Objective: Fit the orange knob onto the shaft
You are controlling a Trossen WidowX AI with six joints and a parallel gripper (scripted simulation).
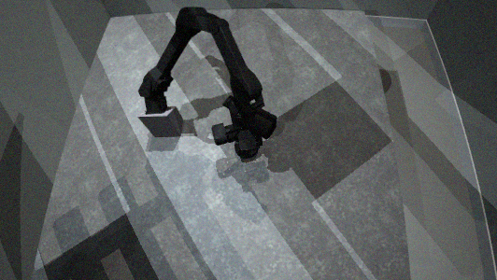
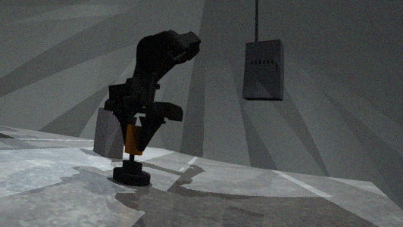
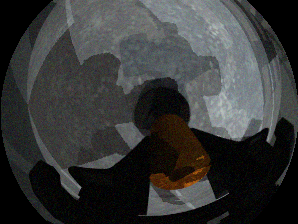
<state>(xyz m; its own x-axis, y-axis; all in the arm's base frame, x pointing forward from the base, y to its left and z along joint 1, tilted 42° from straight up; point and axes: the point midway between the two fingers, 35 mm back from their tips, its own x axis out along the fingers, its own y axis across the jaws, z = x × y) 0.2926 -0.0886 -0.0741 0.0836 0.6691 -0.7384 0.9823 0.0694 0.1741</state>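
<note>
My gripper tip is now 2 cm below the knob. The rest, counted from my gripper tip: dark pedestal: 4 cm below.
</note>
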